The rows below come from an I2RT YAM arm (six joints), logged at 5 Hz.
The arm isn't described. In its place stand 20 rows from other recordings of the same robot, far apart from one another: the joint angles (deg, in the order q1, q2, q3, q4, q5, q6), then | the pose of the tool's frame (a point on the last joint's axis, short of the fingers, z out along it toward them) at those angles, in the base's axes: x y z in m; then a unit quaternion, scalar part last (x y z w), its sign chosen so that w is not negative.
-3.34 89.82 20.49 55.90 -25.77 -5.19 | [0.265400 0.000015 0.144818 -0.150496 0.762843 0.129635 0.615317]
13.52 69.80 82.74 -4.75 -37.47 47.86 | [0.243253 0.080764 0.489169 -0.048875 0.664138 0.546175 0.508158]
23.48 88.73 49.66 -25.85 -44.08 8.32 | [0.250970 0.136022 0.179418 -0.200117 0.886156 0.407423 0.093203]
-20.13 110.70 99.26 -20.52 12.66 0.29 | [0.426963 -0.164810 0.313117 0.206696 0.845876 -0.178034 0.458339]
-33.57 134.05 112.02 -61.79 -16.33 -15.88 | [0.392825 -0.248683 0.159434 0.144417 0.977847 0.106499 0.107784]
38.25 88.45 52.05 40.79 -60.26 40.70 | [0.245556 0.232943 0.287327 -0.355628 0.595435 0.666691 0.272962]
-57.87 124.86 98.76 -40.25 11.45 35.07 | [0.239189 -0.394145 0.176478 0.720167 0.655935 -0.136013 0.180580]
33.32 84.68 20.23 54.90 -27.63 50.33 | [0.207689 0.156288 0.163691 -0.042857 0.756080 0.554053 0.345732]
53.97 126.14 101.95 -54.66 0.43 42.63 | [0.261947 0.359689 0.173511 -0.097968 0.990430 0.070050 0.067414]
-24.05 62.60 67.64 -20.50 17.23 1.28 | [0.216130 -0.108001 0.400386 0.261013 0.747779 -0.235051 0.563427]
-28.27 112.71 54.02 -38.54 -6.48 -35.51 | [0.254441 -0.132268 0.070391 0.059356 -0.994652 -0.081149 0.023651]
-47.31 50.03 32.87 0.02 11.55 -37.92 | [0.134603 -0.156432 0.268783 0.125075 0.792923 -0.459609 0.379986]
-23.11 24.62 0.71 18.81 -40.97 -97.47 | [0.127600 -0.029074 0.170068 -0.605906 0.407969 -0.421172 0.537638]
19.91 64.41 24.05 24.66 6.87 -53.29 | [0.224075 0.076630 0.209077 -0.445323 0.660315 -0.218870 0.563708]
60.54 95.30 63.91 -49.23 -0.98 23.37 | [0.148313 0.263810 0.191851 -0.318295 0.944421 0.061000 0.055105]
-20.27 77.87 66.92 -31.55 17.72 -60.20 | [0.273935 -0.112719 0.311073 -0.250497 0.871217 -0.364662 0.212728]
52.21 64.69 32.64 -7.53 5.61 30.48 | [0.144284 0.180398 0.203280 -0.149867 0.891399 0.247794 0.348636]
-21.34 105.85 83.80 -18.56 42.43 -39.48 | [0.380445 -0.174422 0.265829 0.015776 0.860214 -0.480688 0.169472]
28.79 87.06 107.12 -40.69 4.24 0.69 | [0.280394 0.151081 0.478968 -0.179069 0.802258 0.115272 0.557699]
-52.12 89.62 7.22 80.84 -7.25 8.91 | [0.138259 -0.170413 0.139608 0.325182 0.638561 -0.214150 0.663805]
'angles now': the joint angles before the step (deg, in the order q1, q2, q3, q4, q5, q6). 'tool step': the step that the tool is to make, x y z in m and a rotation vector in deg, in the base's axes. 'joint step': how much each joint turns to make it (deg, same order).
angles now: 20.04, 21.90, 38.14, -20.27, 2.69, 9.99
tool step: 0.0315, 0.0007, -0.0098, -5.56, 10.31, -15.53
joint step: -0.38, 10.05, 2.63, -4.39, 15.20, 0.92
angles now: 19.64, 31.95, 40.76, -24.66, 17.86, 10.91
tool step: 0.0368, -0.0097, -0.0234, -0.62, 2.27, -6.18
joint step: -7.74, 7.68, -3.73, 9.19, -1.50, -0.46
